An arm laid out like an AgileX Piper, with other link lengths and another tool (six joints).
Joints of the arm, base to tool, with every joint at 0 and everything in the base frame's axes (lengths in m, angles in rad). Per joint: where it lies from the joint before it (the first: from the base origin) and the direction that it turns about. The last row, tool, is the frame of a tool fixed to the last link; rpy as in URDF.
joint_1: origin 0.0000 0.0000 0.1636 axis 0 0 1
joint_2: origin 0.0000 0.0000 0.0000 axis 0 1 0
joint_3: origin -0.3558 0.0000 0.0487 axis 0 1 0
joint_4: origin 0.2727 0.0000 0.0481 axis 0.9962 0 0.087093
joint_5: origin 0.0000 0.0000 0.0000 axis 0 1 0
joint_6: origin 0.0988 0.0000 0.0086 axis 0.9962 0 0.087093
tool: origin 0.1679 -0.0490 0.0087 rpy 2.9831 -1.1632 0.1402
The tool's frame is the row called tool.
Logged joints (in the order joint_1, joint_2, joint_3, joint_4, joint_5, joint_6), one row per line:
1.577 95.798 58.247 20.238 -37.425 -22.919
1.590 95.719 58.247 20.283 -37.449 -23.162
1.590 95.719 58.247 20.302 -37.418 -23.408
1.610 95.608 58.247 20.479 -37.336 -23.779
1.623 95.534 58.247 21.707 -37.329 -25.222
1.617 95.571 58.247 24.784 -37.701 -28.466
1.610 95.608 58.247 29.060 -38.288 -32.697
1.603 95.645 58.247 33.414 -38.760 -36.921
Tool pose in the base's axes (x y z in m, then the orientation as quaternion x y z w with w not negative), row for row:
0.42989 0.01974 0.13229 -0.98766 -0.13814 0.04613 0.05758
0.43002 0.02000 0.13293 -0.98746 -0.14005 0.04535 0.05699
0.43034 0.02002 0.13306 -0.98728 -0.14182 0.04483 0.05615
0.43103 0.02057 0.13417 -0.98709 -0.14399 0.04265 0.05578
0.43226 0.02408 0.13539 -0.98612 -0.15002 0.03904 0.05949
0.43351 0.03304 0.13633 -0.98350 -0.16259 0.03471 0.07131
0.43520 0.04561 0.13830 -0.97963 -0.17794 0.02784 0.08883
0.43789 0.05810 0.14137 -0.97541 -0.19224 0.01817 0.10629
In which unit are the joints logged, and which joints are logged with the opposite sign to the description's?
The joints are logged in degrees. Opposite sign: joint_3, joint_5.
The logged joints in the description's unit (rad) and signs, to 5 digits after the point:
0.02752 1.67199 -1.01660 0.35322 0.65319 -0.40001
0.02775 1.67061 -1.01660 0.35401 0.65361 -0.40425
0.02775 1.67061 -1.01660 0.35434 0.65307 -0.40855
0.02810 1.66867 -1.01660 0.35743 0.65164 -0.41502
0.02833 1.66738 -1.01660 0.37886 0.65151 -0.44021
0.02822 1.66803 -1.01660 0.43256 0.65801 -0.49683
0.02810 1.66867 -1.01660 0.50719 0.66825 -0.57067
0.02798 1.66932 -1.01660 0.58318 0.67649 -0.64439

